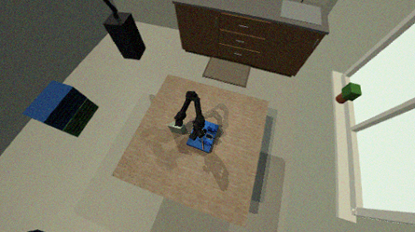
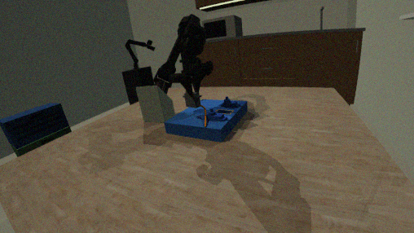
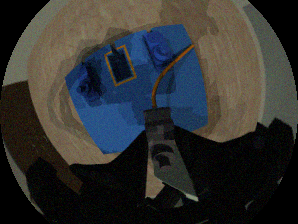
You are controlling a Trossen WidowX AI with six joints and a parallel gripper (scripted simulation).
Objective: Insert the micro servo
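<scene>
My gripper tip is now 100 mm above the blue deck and 30 mm to the right of it.
</scene>
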